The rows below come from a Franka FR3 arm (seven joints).
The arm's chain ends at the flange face. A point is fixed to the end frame.
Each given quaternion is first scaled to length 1.
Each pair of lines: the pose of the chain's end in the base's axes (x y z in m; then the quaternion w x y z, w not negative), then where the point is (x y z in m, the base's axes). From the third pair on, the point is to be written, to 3 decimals.
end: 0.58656 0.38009 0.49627 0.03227 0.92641 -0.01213 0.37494
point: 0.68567 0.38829 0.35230
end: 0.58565 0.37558 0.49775 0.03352 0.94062 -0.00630 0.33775
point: 0.67287 0.38378 0.34628
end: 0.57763 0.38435 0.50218 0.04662 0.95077 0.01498 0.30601
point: 0.654 0.389 0.345
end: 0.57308 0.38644 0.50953 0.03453 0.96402 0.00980 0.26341
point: 0.635 0.395 0.346
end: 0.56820 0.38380 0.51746 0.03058 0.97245 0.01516 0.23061
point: 0.619 0.394 0.350
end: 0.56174 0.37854 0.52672 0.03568 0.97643 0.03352 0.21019
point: 0.605 0.387 0.357
